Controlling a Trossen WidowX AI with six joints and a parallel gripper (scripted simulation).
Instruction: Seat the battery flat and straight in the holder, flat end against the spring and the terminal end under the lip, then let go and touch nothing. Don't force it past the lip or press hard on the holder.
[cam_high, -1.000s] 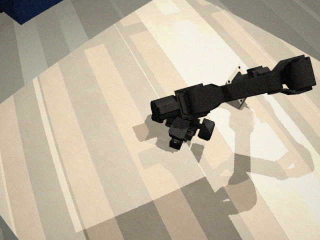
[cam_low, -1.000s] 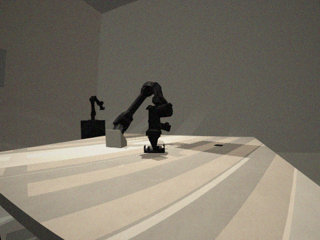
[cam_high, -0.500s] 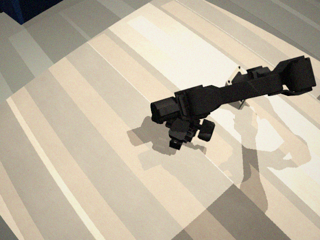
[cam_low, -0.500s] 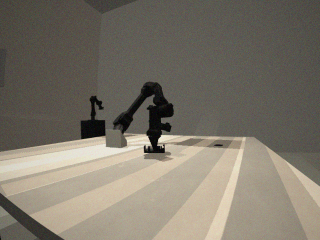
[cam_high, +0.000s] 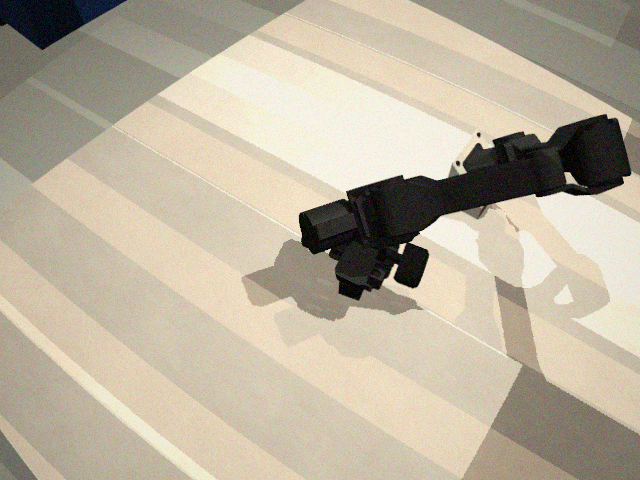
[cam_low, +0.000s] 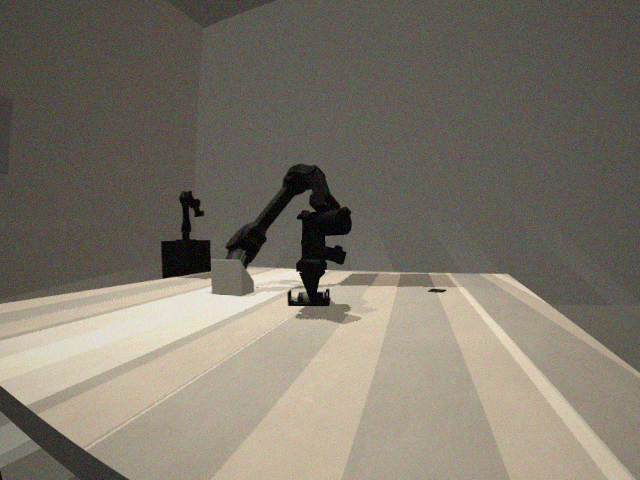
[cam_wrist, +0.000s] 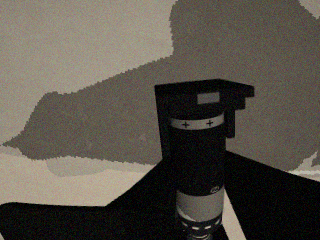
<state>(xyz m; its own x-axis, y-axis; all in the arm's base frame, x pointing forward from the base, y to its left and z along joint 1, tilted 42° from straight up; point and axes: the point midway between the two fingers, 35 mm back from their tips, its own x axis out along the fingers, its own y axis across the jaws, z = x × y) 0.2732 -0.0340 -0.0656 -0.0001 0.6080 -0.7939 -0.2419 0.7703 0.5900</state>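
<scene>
Now: gripper tip 10 mm below the battery. The rest, counted from my gripper tip: small dark piece: 310 mm ahead, 230 mm to the left, 10 mm below.
</scene>
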